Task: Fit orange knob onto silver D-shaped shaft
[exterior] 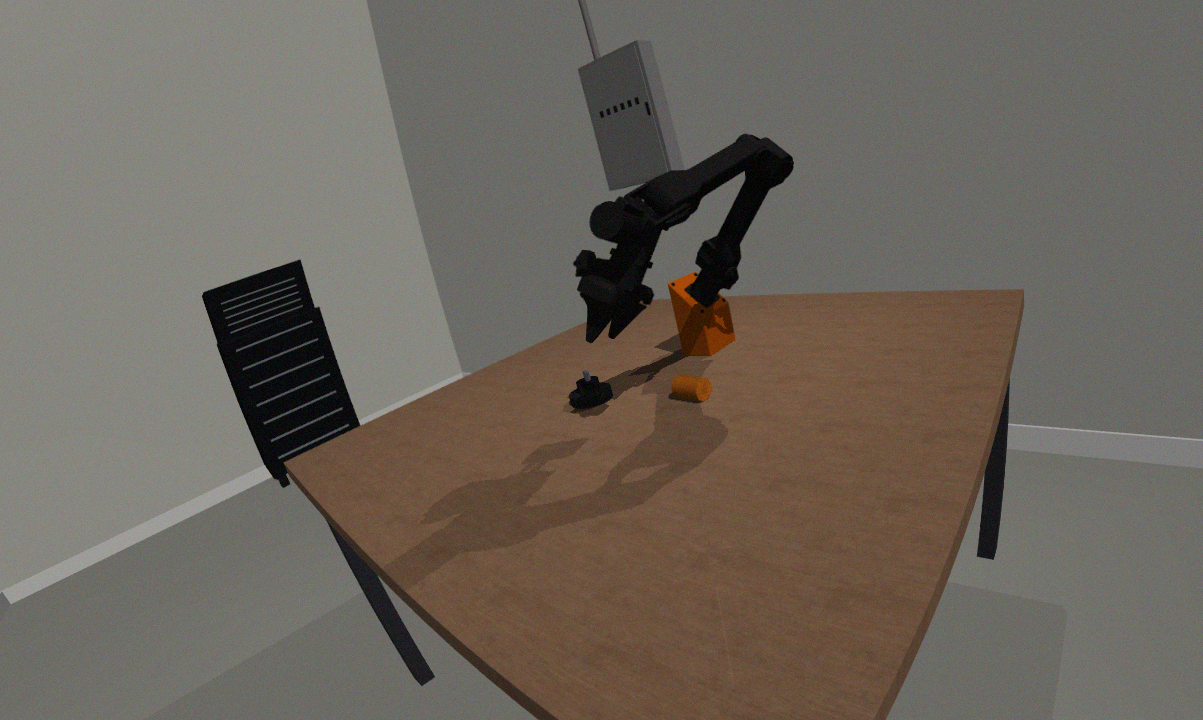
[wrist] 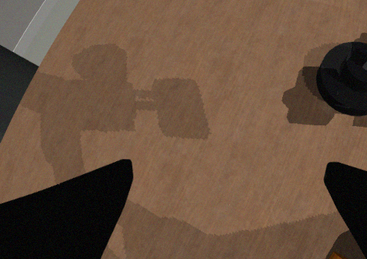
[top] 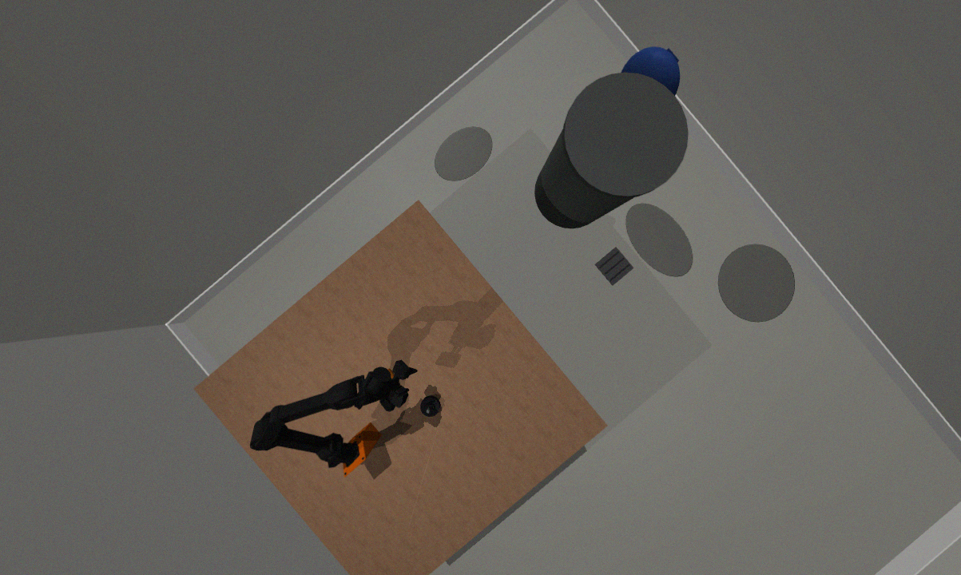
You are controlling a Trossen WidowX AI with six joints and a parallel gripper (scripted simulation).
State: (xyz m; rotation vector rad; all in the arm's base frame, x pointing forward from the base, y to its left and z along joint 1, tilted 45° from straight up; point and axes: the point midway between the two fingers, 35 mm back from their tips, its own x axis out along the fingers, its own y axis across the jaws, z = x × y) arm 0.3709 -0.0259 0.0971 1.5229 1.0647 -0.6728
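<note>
My gripper tip is now 12 cm past the orange knob, 9 cm to the right of it and 13 cm above it. The rest, counted from my gripper tip: round black pedestal (9 cm behind, 14 cm to the right, 12 cm below).
</note>
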